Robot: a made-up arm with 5 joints. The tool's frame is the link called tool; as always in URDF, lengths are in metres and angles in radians. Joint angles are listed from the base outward. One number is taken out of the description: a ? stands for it. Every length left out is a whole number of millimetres.
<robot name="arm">
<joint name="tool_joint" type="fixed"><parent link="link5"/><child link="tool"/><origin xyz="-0.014 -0.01 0" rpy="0.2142 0.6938 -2.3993"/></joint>
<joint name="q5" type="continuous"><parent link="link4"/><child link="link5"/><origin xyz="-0.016 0.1 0" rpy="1.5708 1.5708 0"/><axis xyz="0 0 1"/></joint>
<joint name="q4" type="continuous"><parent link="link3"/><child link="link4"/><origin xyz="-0.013 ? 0" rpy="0 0 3.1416"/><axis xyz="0 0 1"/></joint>
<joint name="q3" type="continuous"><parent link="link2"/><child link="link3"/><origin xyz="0.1 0.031 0" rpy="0 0 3.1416"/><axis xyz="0 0 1"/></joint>
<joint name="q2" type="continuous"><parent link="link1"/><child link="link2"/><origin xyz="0.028 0.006 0" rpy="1.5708 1.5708 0"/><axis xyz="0 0 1"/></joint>
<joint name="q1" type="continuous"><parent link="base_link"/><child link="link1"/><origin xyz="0.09 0.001 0.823" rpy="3.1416 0 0"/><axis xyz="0 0 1"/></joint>
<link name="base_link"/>
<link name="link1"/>
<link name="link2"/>
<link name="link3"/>
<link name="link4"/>
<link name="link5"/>
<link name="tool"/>
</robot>
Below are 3 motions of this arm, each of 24 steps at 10 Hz.
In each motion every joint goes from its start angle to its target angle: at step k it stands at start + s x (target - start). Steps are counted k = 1, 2, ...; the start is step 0. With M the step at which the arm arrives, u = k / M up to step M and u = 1 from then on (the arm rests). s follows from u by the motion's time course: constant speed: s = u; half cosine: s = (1 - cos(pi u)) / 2; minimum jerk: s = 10 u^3 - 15 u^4 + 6 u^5.
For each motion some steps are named. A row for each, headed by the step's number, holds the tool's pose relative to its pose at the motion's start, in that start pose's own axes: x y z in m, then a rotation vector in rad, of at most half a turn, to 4 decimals.
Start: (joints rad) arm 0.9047 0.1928 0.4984 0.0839 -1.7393
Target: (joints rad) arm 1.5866 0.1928 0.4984 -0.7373 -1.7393
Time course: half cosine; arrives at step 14
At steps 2, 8, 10, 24:
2: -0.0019 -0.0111 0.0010 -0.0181 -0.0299 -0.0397
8: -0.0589 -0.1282 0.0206 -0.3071 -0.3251 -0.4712
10: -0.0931 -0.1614 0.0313 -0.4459 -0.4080 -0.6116
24: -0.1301 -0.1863 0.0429 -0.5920 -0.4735 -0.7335

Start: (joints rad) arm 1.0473 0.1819 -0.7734 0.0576 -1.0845
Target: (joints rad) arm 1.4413 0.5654 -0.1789 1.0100 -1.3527
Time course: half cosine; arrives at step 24
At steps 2, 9, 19, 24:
2: -0.0032 0.0051 -0.0044 0.0231 0.0200 0.0136
9: -0.0771 0.0902 -0.0606 0.4226 0.3869 0.2072
19: -0.2681 0.2154 -0.0415 1.2475 1.2185 0.3898
24: -0.2966 0.2283 -0.0219 1.3958 1.3690 0.3981

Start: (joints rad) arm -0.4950 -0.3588 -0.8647 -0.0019 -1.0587
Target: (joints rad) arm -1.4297 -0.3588 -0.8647 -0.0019 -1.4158
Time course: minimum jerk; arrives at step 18
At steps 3, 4, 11, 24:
3: 0.0029 0.0012 0.0024 0.0308 -0.0171 -0.0285
4: 0.0061 0.0025 0.0051 0.0664 -0.0367 -0.0612
11: 0.0500 0.0036 0.0547 0.6282 -0.3277 -0.5474
24: 0.0647 -0.0071 0.0798 0.9081 -0.4615 -0.7685

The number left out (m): -0.199
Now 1 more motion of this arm.
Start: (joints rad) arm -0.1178 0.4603 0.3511 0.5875 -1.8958
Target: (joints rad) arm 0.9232 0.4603 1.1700 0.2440 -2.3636
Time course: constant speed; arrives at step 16
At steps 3, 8, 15, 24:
3: -0.0321 -0.0362 -0.0400 0.1871 0.0451 -0.2250
8: -0.0954 -0.0574 -0.1062 0.5150 0.1103 -0.5890
15: -0.1708 -0.0118 -0.1730 1.0086 0.1877 -1.0647
24: -0.1780 0.0000 -0.1784 1.0827 0.1980 -1.1283

